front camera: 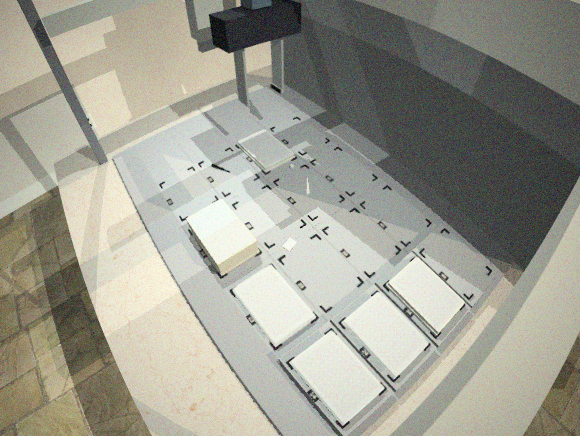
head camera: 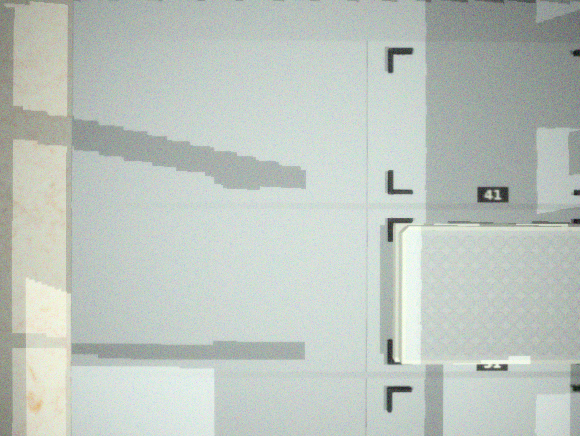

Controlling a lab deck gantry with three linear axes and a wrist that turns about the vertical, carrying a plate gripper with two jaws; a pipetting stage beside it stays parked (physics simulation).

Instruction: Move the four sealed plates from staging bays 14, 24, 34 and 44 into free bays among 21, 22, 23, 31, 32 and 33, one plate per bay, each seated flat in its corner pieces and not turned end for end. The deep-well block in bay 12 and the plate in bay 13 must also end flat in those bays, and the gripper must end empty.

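Pixels of known places: gripper, between the fingertips: (front camera: 261,96); robot's base, origin of its link: (front camera: 160,185).
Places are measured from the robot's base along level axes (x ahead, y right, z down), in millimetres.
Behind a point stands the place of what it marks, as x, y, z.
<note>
My gripper (front camera: 260,97) {64, -257, -159} is open and empty, raised above the far end of the deck; its jaws do not show in the head view. A sealed plate (front camera: 266,150) {77, -252, -14} (head camera: 495,295) {58, -257, -14} lies in bay 31 and looks flat within its corner pieces; its right end is outside the head view. Sealed plates lie in staging bay 14 (front camera: 337,377) {558, -40, -29}, staging bay 24 (front camera: 386,335) {559, -145, -29} and staging bay 34 (front camera: 426,295) {558, -251, -29}. Staging bay 44 (front camera: 456,272) {570, -346, -14} holds no plate. The tall deep-well block (front camera: 222,235) {244, -40, -42} sits in bay 12. The plate (front camera: 275,305) {400, -43, -14} in bay 13 looks flat.
Bays 21, 22, 23, 32 and 33 hold no plates. A small dark strip (front camera: 220,168) {50, -139, -4} shows at bay 21, a small pale square (front camera: 290,244) {313, -142, -1} around bay 22, and a thin white sliver (front camera: 308,186) {222, -262, -5} farther back. A grey post (front camera: 65,85) {-207, 103, -238} stands at the left.
</note>
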